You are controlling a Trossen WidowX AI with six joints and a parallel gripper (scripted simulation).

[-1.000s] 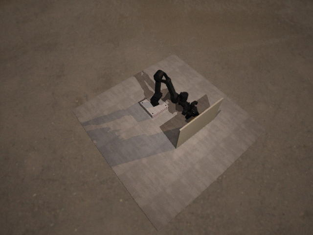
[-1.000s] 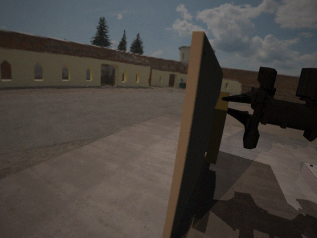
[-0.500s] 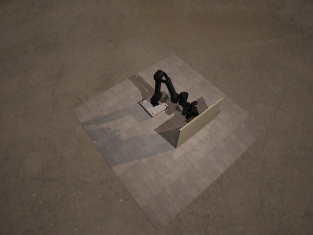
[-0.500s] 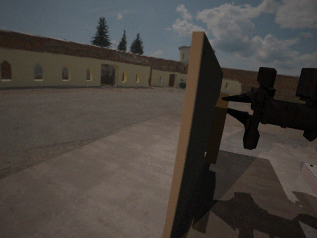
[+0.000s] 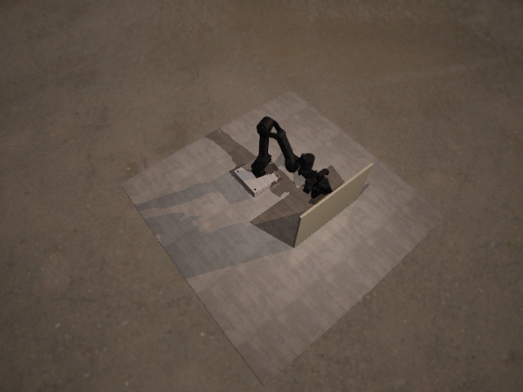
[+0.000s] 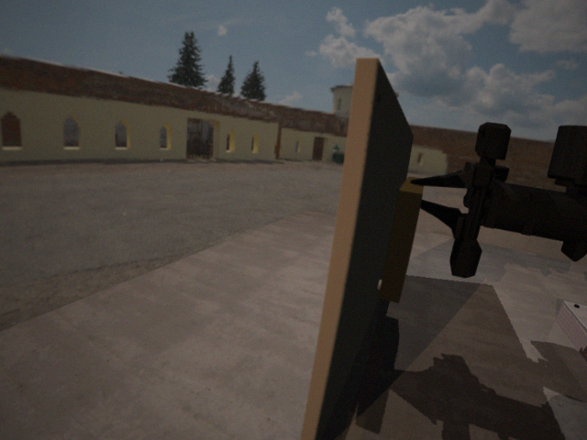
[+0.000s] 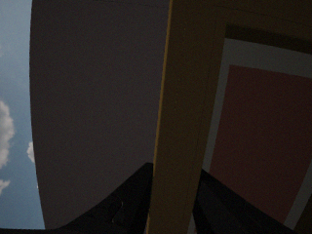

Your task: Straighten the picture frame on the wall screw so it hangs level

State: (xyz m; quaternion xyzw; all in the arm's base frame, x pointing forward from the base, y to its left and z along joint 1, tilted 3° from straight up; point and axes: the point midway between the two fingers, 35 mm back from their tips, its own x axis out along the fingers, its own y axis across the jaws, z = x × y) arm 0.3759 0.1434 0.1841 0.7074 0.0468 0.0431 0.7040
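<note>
Now: gripper tip 50 mm above the picture frame and 10 mm to the left of it. From my gripper tip the other things lie so: wall panel 60 mm below, 20 mm ahead.
</note>
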